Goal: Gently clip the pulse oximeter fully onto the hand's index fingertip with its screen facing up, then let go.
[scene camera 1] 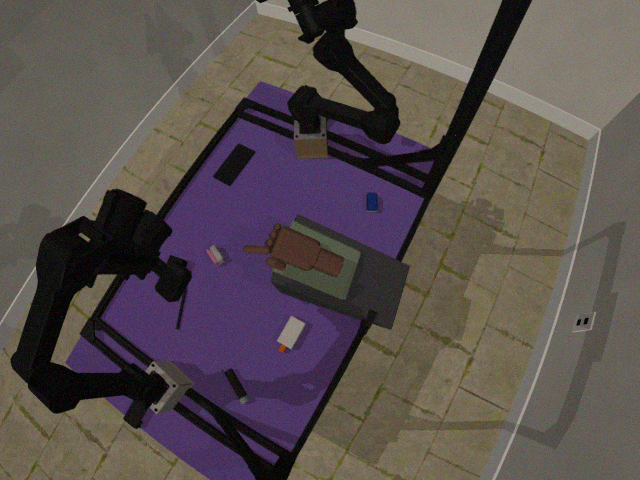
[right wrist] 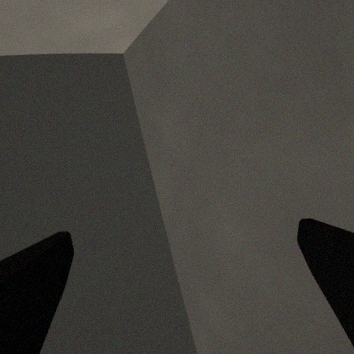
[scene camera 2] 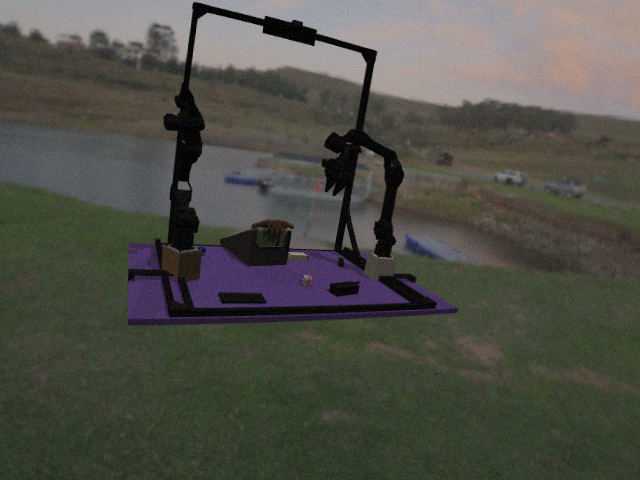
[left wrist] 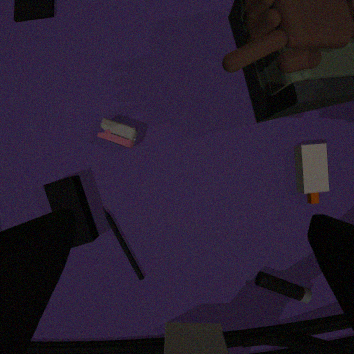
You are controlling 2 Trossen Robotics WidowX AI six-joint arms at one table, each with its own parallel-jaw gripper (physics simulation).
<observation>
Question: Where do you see a white box with orange end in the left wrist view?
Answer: At 311,171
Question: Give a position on a pulse oximeter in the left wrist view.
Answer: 116,132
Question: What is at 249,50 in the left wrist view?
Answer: An index finger.
</observation>
